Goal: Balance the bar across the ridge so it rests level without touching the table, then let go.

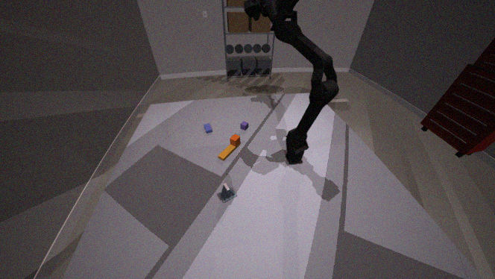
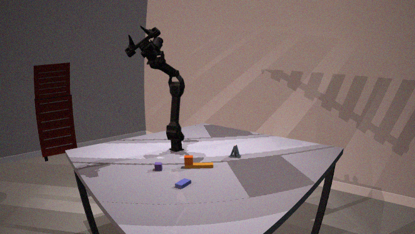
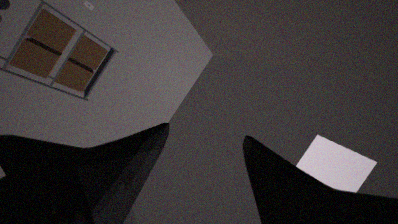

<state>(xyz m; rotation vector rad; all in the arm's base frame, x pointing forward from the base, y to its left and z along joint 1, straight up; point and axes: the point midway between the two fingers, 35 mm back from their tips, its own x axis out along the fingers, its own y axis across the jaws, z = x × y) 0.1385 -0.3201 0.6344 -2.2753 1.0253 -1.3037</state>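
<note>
My gripper tip is 630 mm above the yellow-orange bar, 230 mm to the right of it and 130 mm short of it. Round my gripper tip: purple cube 640 mm below, 80 mm to the left, 50 mm ahead; flat blue block 650 mm below, 260 mm ahead, 60 mm to the left.
</note>
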